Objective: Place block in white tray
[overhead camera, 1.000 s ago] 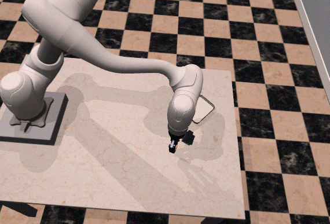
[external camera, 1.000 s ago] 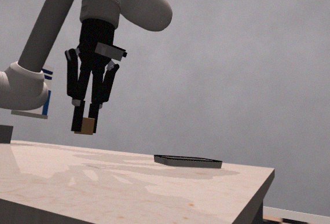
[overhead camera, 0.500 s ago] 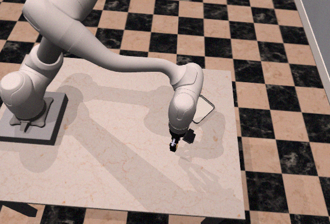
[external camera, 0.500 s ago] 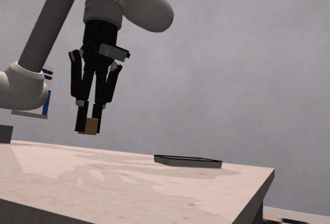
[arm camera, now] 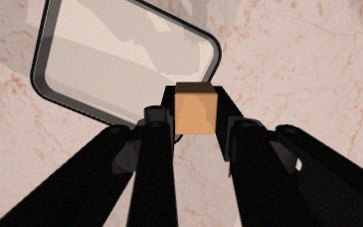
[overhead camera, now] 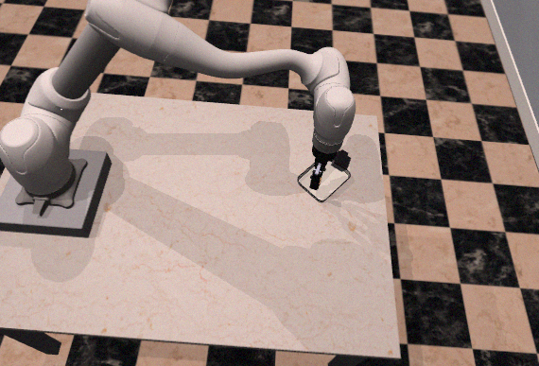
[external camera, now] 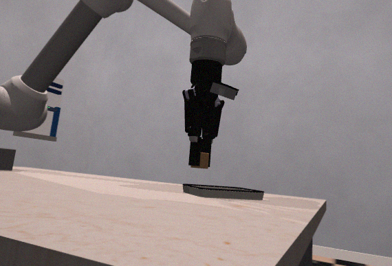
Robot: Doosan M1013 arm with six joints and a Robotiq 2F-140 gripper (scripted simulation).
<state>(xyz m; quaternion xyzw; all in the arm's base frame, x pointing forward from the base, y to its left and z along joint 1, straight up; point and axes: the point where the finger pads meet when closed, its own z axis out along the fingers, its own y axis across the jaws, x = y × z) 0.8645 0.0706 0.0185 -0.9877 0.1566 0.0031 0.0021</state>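
Right now the white tray is 8 cm below my hand, 6 cm to the left of it and 4 cm ahead of it. Also, from my hand: block (2 cm below).
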